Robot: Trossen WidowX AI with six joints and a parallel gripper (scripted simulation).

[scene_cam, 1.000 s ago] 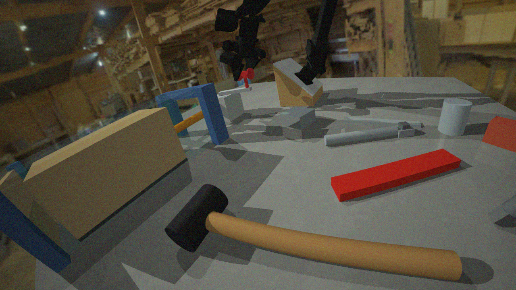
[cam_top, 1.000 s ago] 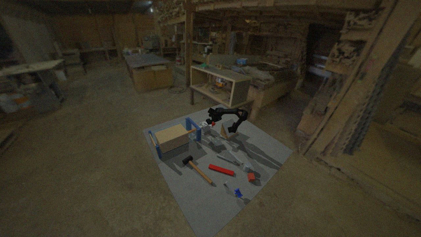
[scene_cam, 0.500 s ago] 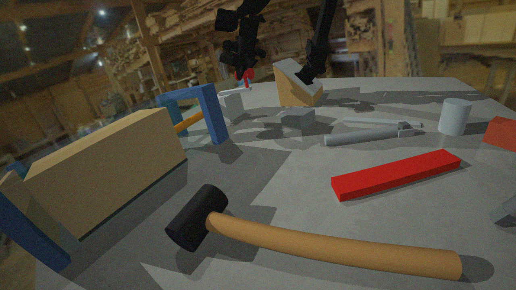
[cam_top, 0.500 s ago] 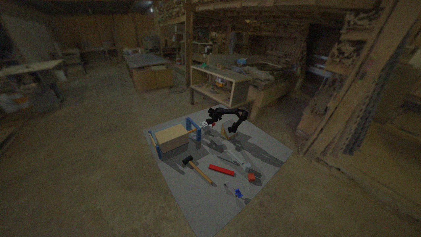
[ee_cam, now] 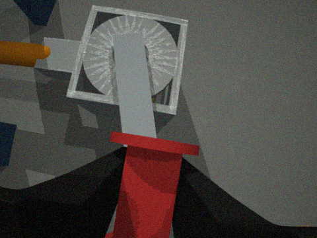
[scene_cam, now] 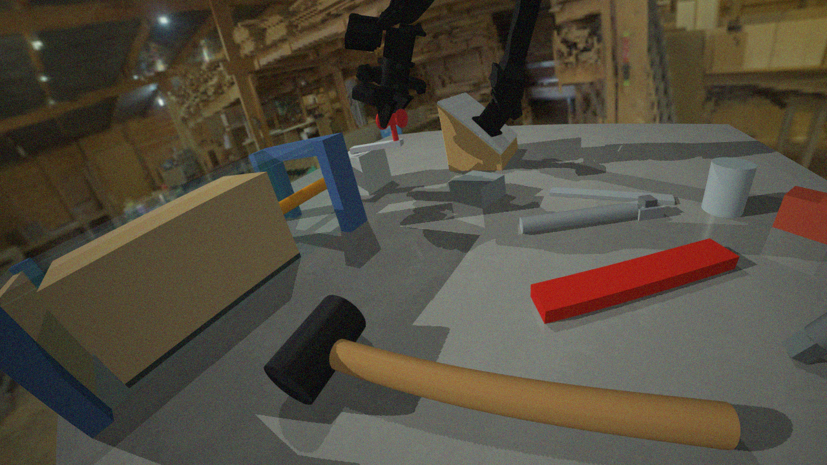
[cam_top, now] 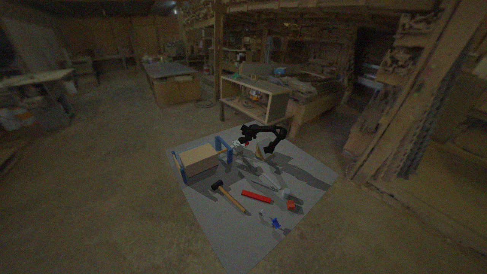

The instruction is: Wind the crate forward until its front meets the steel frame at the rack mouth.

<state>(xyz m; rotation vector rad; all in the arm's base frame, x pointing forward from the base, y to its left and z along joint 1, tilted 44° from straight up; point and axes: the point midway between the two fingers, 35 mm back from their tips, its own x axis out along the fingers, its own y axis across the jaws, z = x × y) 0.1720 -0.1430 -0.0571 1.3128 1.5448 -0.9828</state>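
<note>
My gripper tip is now 1 cm short of the winch handle with red knob, 2 cm to the left of it and 3 cm above it. Also, from my gripper tip: grey block (5 cm ahead, 22 cm to the left, 12 cm below); winch (2 cm ahead, 9 cm to the right, 10 cm below); flat grey strip (1 cm behind, 44 cm to the left, 13 cm below).
</note>
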